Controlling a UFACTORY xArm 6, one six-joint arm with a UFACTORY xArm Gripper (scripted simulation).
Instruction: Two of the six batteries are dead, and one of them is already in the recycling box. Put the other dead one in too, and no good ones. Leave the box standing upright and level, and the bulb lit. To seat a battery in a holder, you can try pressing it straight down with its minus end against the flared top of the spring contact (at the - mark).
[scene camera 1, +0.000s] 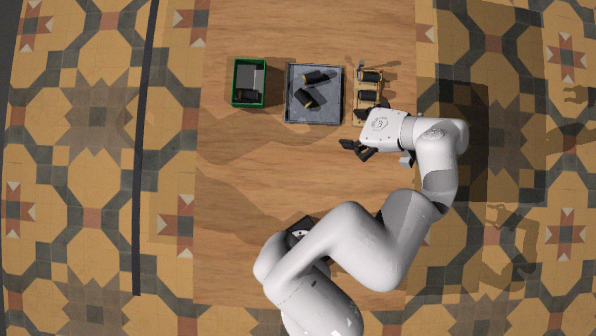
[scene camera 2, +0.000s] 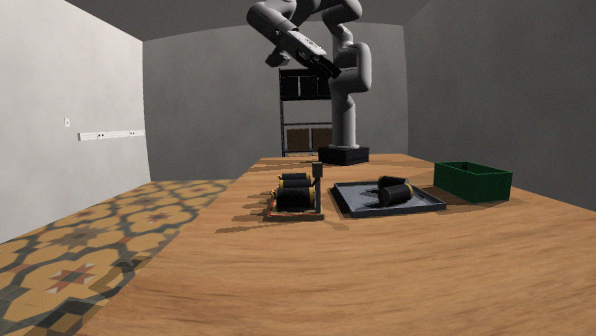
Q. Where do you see a grey tray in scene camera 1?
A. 325, 94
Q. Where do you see my gripper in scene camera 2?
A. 334, 77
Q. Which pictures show my gripper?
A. Scene camera 1 and scene camera 2: all of them.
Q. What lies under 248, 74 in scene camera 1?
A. A green recycling box.
